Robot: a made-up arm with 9 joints. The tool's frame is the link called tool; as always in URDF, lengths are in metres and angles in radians. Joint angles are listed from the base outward.
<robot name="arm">
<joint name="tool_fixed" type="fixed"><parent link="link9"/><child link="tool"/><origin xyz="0.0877 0.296 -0.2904" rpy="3.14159 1.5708 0"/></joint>
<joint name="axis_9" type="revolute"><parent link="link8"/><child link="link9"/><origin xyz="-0.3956 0.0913 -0.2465" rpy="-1.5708 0 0"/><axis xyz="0 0 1"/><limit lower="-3.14" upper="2.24"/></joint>
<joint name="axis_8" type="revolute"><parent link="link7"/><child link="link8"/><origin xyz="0.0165 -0.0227 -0.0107" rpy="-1.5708 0 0"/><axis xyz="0 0 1"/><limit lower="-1.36" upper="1.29"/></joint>
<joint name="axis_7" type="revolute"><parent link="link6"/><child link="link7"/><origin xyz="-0.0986 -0.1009 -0.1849" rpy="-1.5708 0 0.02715"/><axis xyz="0 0 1"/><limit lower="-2.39" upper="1.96"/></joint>
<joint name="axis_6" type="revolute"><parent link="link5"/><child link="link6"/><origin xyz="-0.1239 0.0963 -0.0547" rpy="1.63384 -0.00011 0.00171"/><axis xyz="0 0 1"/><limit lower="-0.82" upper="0.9"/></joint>
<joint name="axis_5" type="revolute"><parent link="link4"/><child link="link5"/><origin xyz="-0.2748 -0.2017 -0.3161" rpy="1.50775 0.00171 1.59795"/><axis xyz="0 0 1"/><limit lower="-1.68" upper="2.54"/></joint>
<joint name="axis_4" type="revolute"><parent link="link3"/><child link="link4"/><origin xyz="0.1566 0.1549 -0.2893" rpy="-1.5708 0 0.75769"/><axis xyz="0 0 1"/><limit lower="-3.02" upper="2.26"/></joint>
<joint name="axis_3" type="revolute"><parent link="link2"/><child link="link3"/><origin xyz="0.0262 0.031 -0.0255" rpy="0 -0.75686 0"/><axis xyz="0 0 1"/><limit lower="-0.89" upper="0.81"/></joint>
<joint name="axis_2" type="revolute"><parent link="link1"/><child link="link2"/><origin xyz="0.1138 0.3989 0.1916" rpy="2.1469 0.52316 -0.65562"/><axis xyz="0 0 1"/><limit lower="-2.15" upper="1.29"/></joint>
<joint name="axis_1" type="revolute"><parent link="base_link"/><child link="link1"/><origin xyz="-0.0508 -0.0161 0.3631" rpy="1.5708 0 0"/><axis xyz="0 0 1"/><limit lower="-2.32" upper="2.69"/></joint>
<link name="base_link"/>
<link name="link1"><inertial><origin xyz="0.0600 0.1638 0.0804"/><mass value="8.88"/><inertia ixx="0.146" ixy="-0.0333" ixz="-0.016" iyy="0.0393" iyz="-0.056" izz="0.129"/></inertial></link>
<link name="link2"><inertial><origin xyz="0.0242 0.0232 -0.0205"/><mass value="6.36"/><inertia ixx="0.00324" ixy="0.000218" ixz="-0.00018" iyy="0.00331" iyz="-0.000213" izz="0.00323"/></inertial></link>
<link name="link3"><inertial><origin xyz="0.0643 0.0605 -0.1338"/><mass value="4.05"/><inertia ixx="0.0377" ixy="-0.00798" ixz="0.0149" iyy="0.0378" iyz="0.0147" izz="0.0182"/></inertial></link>
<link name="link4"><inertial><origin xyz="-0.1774 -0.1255 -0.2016"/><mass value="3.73"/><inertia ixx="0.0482" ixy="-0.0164" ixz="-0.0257" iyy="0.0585" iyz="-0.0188" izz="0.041"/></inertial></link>
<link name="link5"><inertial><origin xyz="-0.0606 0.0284 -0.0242"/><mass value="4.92"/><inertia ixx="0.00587" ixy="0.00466" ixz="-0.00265" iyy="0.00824" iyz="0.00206" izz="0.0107"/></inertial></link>
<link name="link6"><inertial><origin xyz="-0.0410 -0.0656 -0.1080"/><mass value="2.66"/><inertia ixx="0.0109" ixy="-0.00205" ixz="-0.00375" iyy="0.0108" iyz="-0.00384" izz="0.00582"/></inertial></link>
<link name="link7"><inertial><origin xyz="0.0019 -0.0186 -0.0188"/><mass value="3.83"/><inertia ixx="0.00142" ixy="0" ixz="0" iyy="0.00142" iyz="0" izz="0.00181"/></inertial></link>
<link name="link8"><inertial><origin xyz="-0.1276 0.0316 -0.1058"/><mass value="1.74"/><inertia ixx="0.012" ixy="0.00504" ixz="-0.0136" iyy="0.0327" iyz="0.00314" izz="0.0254"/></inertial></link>
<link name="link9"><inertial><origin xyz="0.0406 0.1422 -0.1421"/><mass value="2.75"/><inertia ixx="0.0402" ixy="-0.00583" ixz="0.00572" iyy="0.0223" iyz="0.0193" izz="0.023"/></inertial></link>
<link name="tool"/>
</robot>
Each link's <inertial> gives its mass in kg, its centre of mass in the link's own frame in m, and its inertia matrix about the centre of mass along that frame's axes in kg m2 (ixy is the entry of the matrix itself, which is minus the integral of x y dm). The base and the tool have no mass. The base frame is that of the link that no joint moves.
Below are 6 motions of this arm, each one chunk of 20 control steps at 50 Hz.
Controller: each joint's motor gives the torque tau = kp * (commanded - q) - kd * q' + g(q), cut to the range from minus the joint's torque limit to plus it. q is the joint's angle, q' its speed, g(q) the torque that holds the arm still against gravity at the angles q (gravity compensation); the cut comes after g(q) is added. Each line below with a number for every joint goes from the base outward.
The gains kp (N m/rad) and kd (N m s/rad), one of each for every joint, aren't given. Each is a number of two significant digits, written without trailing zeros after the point. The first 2 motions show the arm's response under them.
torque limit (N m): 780 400 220 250 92 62 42 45 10
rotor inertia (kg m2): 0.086 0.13 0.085 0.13 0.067 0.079 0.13 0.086 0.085
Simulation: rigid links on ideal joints. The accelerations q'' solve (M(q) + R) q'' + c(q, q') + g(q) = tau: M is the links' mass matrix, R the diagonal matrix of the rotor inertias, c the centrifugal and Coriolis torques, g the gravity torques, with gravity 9.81 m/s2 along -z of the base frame. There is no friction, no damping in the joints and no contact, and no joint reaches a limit. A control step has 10 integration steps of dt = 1/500 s. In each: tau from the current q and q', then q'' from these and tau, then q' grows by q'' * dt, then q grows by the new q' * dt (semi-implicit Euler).
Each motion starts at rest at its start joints. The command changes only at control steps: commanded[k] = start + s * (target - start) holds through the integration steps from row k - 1 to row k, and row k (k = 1, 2, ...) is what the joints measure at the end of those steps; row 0 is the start. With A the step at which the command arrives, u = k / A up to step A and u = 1 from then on. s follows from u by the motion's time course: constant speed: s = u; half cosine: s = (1 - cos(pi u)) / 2; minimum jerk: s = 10 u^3 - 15 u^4 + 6 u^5; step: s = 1 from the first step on.
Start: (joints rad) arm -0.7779 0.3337 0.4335 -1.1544 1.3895 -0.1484 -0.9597 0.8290 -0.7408
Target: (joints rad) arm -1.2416 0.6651 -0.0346 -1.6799 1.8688 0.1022 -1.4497 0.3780 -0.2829
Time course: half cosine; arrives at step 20
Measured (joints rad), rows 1 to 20:
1: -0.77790 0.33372 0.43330 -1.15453 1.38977 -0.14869 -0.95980 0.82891 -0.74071
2: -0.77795 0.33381 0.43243 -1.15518 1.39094 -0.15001 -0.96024 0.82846 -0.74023
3: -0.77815 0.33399 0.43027 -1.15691 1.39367 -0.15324 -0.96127 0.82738 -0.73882
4: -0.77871 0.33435 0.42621 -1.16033 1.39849 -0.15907 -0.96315 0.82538 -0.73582
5: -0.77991 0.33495 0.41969 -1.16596 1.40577 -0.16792 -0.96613 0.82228 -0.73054
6: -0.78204 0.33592 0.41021 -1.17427 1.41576 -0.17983 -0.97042 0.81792 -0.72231
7: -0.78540 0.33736 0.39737 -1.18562 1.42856 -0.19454 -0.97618 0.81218 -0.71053
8: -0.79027 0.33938 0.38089 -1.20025 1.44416 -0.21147 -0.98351 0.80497 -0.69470
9: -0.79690 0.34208 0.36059 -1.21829 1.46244 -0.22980 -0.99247 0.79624 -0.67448
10: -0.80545 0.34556 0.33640 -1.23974 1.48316 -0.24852 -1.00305 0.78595 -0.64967
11: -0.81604 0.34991 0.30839 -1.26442 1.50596 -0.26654 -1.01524 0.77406 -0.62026
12: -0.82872 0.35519 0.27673 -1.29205 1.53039 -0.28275 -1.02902 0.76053 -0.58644
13: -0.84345 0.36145 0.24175 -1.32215 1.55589 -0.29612 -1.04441 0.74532 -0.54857
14: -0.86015 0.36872 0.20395 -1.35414 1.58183 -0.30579 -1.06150 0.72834 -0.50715
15: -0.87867 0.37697 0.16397 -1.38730 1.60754 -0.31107 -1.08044 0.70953 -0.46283
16: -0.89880 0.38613 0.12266 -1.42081 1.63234 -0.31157 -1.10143 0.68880 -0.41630
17: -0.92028 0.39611 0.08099 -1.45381 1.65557 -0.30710 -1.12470 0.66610 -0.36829
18: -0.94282 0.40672 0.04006 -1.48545 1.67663 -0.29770 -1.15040 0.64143 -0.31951
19: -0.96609 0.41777 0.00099 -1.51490 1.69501 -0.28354 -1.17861 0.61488 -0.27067
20: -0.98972 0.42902 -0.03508 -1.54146 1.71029 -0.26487 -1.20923 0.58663 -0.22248
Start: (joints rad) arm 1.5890 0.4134 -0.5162 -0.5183 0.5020 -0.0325 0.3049 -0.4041 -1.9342
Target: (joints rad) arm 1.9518 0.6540 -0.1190 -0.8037 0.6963 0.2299 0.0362 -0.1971 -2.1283
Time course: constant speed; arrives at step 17
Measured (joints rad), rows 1 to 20:
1: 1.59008 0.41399 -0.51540 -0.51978 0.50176 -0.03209 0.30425 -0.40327 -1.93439
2: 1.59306 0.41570 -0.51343 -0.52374 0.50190 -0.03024 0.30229 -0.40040 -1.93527
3: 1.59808 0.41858 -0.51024 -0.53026 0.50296 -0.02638 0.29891 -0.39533 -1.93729
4: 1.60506 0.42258 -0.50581 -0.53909 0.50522 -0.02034 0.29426 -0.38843 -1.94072
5: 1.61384 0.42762 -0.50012 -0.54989 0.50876 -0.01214 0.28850 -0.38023 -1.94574
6: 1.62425 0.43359 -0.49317 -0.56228 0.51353 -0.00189 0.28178 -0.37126 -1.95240
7: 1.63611 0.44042 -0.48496 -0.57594 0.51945 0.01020 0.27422 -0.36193 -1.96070
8: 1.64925 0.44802 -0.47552 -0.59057 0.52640 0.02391 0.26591 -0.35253 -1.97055
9: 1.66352 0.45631 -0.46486 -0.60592 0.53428 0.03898 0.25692 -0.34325 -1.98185
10: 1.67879 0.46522 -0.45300 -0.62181 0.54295 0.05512 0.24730 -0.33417 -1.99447
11: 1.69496 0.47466 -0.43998 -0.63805 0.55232 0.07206 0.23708 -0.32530 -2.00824
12: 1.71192 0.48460 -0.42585 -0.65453 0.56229 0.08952 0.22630 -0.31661 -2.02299
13: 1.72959 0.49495 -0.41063 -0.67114 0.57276 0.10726 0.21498 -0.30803 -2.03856
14: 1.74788 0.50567 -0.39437 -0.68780 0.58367 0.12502 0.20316 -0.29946 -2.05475
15: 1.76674 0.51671 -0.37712 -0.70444 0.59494 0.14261 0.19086 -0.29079 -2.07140
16: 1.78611 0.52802 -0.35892 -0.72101 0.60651 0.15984 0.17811 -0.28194 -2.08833
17: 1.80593 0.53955 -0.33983 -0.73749 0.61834 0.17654 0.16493 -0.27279 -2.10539
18: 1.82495 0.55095 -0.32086 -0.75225 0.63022 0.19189 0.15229 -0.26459 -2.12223
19: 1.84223 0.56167 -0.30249 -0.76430 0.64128 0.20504 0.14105 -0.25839 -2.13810
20: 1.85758 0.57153 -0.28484 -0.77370 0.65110 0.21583 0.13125 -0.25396 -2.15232
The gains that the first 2 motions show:
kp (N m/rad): 480 340 130 710 250 46 44 52 17
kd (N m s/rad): 77 59 22 71 32 5.9 11 5.9 1.4
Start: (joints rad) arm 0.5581 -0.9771 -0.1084 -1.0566 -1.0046 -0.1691 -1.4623 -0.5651 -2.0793
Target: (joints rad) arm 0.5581 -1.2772 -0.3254 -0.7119 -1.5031 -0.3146 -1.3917 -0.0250 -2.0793
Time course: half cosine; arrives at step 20
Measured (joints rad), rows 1 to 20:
1: 0.55804 -0.97718 -0.10831 -1.05632 -1.00490 -0.16907 -1.46214 -0.56500 -2.07922
2: 0.55778 -0.97753 -0.10800 -1.05515 -1.00615 -0.16896 -1.46152 -0.56449 -2.07891
3: 0.55720 -0.97836 -0.10745 -1.05248 -1.00897 -0.16872 -1.46019 -0.56315 -2.07820
4: 0.55624 -0.97990 -0.10676 -1.04787 -1.01387 -0.16842 -1.45799 -0.56048 -2.07697
5: 0.55484 -0.98233 -0.10611 -1.04099 -1.02120 -0.16819 -1.45485 -0.55597 -2.07517
6: 0.55301 -0.98585 -0.10576 -1.03166 -1.03125 -0.16824 -1.45074 -0.54913 -2.07275
7: 0.55078 -0.99060 -0.10599 -1.01981 -1.04413 -0.16885 -1.44573 -0.53950 -2.06973
8: 0.54820 -0.99668 -0.10708 -1.00551 -1.05988 -0.17034 -1.43988 -0.52671 -2.06619
9: 0.54532 -1.00415 -0.10932 -0.98893 -1.07838 -0.17304 -1.43332 -0.51048 -2.06222
10: 0.54225 -1.01303 -0.11293 -0.97033 -1.09943 -0.17723 -1.42620 -0.49066 -2.05796
11: 0.53906 -1.02325 -0.11810 -0.95004 -1.12270 -0.18320 -1.41868 -0.46721 -2.05356
12: 0.53585 -1.03474 -0.12493 -0.92847 -1.14779 -0.19112 -1.41093 -0.44027 -2.04920
13: 0.53272 -1.04734 -0.13348 -0.90609 -1.17421 -0.20108 -1.40314 -0.41011 -2.04509
14: 0.52975 -1.06088 -0.14370 -0.88338 -1.20144 -0.21309 -1.39550 -0.37716 -2.04142
15: 0.52705 -1.07513 -0.15548 -0.86089 -1.22895 -0.22703 -1.38823 -0.34196 -2.03840
16: 0.52468 -1.08984 -0.16863 -0.83913 -1.25620 -0.24267 -1.38154 -0.30517 -2.03625
17: 0.52275 -1.10475 -0.18290 -0.81864 -1.28268 -0.25971 -1.37568 -0.26756 -2.03515
18: 0.52134 -1.11959 -0.19799 -0.79990 -1.30792 -0.27773 -1.37089 -0.22995 -2.03528
19: 0.52052 -1.13410 -0.21358 -0.78339 -1.33147 -0.29630 -1.36740 -0.19318 -2.03680
20: 0.52037 -1.14801 -0.22931 -0.76951 -1.35296 -0.31491 -1.36543 -0.15813 -2.03983

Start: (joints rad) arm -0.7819 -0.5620 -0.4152 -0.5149 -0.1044 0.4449 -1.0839 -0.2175 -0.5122
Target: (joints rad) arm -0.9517 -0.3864 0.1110 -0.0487 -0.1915 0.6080 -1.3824 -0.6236 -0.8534
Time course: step
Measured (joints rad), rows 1 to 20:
1: -0.78860 -0.55713 -0.40754 -0.48510 -0.11538 0.47352 -1.08944 -0.24079 -0.51859
2: -0.80374 -0.54889 -0.38991 -0.42458 -0.13286 0.52671 -1.10887 -0.29348 -0.53465
3: -0.82130 -0.53989 -0.36683 -0.35993 -0.14908 0.57397 -1.14034 -0.35719 -0.55607
4: -0.83853 -0.53078 -0.33997 -0.30104 -0.16289 0.60798 -1.17802 -0.41772 -0.58071
5: -0.85439 -0.52154 -0.31020 -0.25070 -0.17407 0.62922 -1.21667 -0.46776 -0.60821
6: -0.86863 -0.51200 -0.27830 -0.20902 -0.18252 0.63995 -1.25254 -0.50545 -0.63849
7: -0.88128 -0.50210 -0.24502 -0.17506 -0.18834 0.64248 -1.28338 -0.53196 -0.67115
8: -0.89243 -0.49188 -0.21110 -0.14761 -0.19178 0.63887 -1.30820 -0.54966 -0.70534
9: -0.90220 -0.48148 -0.17716 -0.12547 -0.19319 0.63096 -1.32693 -0.56109 -0.73991
10: -0.91068 -0.47109 -0.14374 -0.10757 -0.19297 0.62031 -1.34004 -0.56841 -0.77363
11: -0.91795 -0.46087 -0.11123 -0.09305 -0.19149 0.60823 -1.34829 -0.57333 -0.80530
12: -0.92406 -0.45100 -0.07995 -0.08122 -0.18911 0.59577 -1.35257 -0.57707 -0.83391
13: -0.92909 -0.44160 -0.05016 -0.07154 -0.18614 0.58374 -1.35372 -0.58043 -0.85868
14: -0.93310 -0.43277 -0.02205 -0.06359 -0.18284 0.57272 -1.35255 -0.58392 -0.87909
15: -0.93618 -0.42456 0.00423 -0.05707 -0.17942 0.56310 -1.34970 -0.58779 -0.89490
16: -0.93844 -0.41703 0.02859 -0.05173 -0.17603 0.55511 -1.34572 -0.59211 -0.90609
17: -0.93999 -0.41018 0.05093 -0.04740 -0.17280 0.54884 -1.34103 -0.59686 -0.91285
18: -0.94093 -0.40401 0.07123 -0.04392 -0.16982 0.54427 -1.33596 -0.60192 -0.91557
19: -0.94139 -0.39850 0.08948 -0.04119 -0.16715 0.54130 -1.33074 -0.60717 -0.91471
20: -0.94146 -0.39363 0.10571 -0.03909 -0.16483 0.53980 -1.32557 -0.61244 -0.91087

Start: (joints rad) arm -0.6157 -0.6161 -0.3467 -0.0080 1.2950 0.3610 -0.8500 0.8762 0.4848
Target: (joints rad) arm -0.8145 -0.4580 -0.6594 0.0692 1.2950 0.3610 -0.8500 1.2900 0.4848
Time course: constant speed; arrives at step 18
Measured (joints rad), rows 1 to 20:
1: -0.61583 -0.61534 -0.34797 -0.00721 1.29495 0.36085 -0.85084 0.87694 0.48542
2: -0.61631 -0.61394 -0.35066 -0.00545 1.29482 0.36065 -0.85273 0.87927 0.48706
3: -0.61720 -0.61203 -0.35464 -0.00284 1.29444 0.36046 -0.85548 0.88353 0.48978
4: -0.61856 -0.60967 -0.35981 0.00049 1.29373 0.36024 -0.85891 0.88984 0.49346
5: -0.62041 -0.60691 -0.36605 0.00436 1.29265 0.35992 -0.86290 0.89816 0.49792
6: -0.62279 -0.60379 -0.37328 0.00866 1.29119 0.35941 -0.86733 0.90834 0.50298
7: -0.62570 -0.60033 -0.38141 0.01326 1.28941 0.35866 -0.87211 0.92023 0.50842
8: -0.62915 -0.59653 -0.39035 0.01806 1.28736 0.35764 -0.87714 0.93361 0.51408
9: -0.63314 -0.59241 -0.40004 0.02297 1.28512 0.35634 -0.88235 0.94830 0.51979
10: -0.63766 -0.58796 -0.41042 0.02793 1.28277 0.35478 -0.88764 0.96410 0.52542
11: -0.64272 -0.58318 -0.42141 0.03288 1.28039 0.35299 -0.89295 0.98085 0.53085
12: -0.64830 -0.57807 -0.43297 0.03780 1.27806 0.35103 -0.89818 0.99840 0.53598
13: -0.65439 -0.57262 -0.44505 0.04265 1.27585 0.34897 -0.90326 1.01662 0.54073
14: -0.66100 -0.56684 -0.45760 0.04741 1.27381 0.34687 -0.90812 1.03541 0.54503
15: -0.66810 -0.56073 -0.47059 0.05208 1.27201 0.34480 -0.91270 1.05470 0.54883
16: -0.67568 -0.55428 -0.48399 0.05664 1.27047 0.34284 -0.91694 1.07443 0.55206
17: -0.68374 -0.54752 -0.49777 0.06110 1.26924 0.34104 -0.92080 1.09454 0.55470
18: -0.69226 -0.54044 -0.51192 0.06545 1.26832 0.33946 -0.92424 1.11502 0.55671
19: -0.70108 -0.53378 -0.52515 0.06893 1.26798 0.33838 -0.92638 1.13530 0.55744
20: -0.70998 -0.52743 -0.53733 0.07137 1.26828 0.33777 -0.92691 1.15464 0.55648

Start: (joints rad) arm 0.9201 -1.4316 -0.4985 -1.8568 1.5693 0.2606 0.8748 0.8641 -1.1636
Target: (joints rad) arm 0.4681 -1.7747 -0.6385 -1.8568 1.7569 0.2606 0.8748 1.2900 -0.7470
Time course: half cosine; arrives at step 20
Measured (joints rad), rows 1 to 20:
1: 0.92001 -1.43177 -0.49840 -1.85686 1.56946 0.26071 0.87475 0.86420 -1.16349
2: 0.91964 -1.43248 -0.49798 -1.85708 1.57015 0.26111 0.87449 0.86470 -1.16299
3: 0.91873 -1.43412 -0.49705 -1.85756 1.57177 0.26187 0.87384 0.86599 -1.16167
4: 0.91708 -1.43702 -0.49545 -1.85836 1.57464 0.26295 0.87263 0.86850 -1.15906
5: 0.91449 -1.44144 -0.49312 -1.85950 1.57897 0.26423 0.87074 0.87264 -1.15468
6: 0.91079 -1.44758 -0.49004 -1.86098 1.58491 0.26556 0.86811 0.87873 -1.14803
7: 0.90585 -1.45553 -0.48627 -1.86277 1.59251 0.26675 0.86475 0.88707 -1.13868
8: 0.89957 -1.46535 -0.48191 -1.86483 1.60175 0.26764 0.86068 0.89781 -1.12627
9: 0.89189 -1.47698 -0.47711 -1.86708 1.61250 0.26808 0.85601 0.91106 -1.11056
10: 0.88279 -1.49034 -0.47208 -1.86947 1.62461 0.26795 0.85085 0.92678 -1.09141
11: 0.87229 -1.50526 -0.46705 -1.87189 1.63783 0.26718 0.84534 0.94486 -1.06885
12: 0.86043 -1.52152 -0.46227 -1.87427 1.65189 0.26571 0.83965 0.96508 -1.04305
13: 0.84732 -1.53887 -0.45799 -1.87652 1.66646 0.26352 0.83397 0.98713 -1.01435
14: 0.83305 -1.55699 -0.45449 -1.87854 1.68119 0.26066 0.82848 1.01063 -0.98323
15: 0.81778 -1.57558 -0.45202 -1.88025 1.69571 0.25717 0.82338 1.03514 -0.95034
16: 0.80167 -1.59429 -0.45084 -1.88157 1.70966 0.25317 0.81887 1.06017 -0.91643
17: 0.78490 -1.61278 -0.45116 -1.88244 1.72268 0.24876 0.81511 1.08522 -0.88240
18: 0.76768 -1.63071 -0.45317 -1.88278 1.73441 0.24411 0.81228 1.10977 -0.84919
19: 0.75021 -1.64773 -0.45704 -1.88257 1.74456 0.23937 0.81053 1.13332 -0.81780
20: 0.73273 -1.66355 -0.46289 -1.88176 1.75283 0.23470 0.80997 1.15537 -0.78922

